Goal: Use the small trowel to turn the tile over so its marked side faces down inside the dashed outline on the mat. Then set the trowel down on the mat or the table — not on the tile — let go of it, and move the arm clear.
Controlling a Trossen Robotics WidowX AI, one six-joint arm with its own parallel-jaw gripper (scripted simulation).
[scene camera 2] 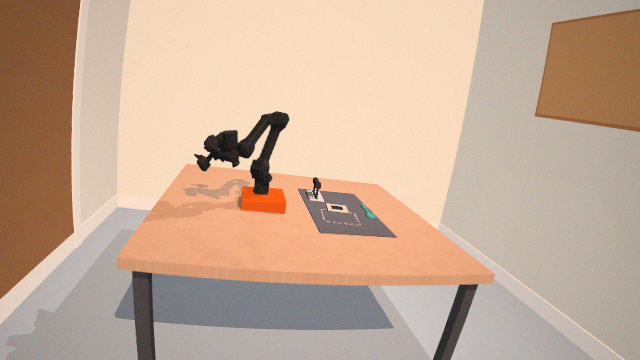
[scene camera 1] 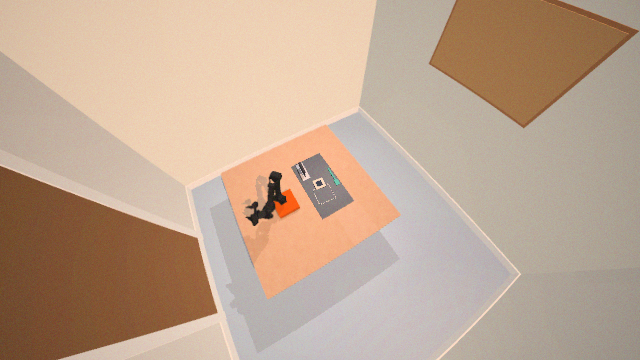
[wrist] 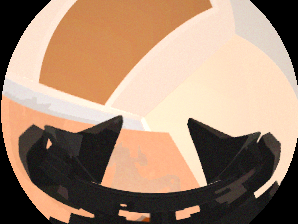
Labels:
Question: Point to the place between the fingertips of the gripper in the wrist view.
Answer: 156, 120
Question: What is the gripper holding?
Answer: Nothing.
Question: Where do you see a grey mat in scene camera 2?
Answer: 368, 227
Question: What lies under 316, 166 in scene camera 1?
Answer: A grey mat.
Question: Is the gripper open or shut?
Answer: Open.

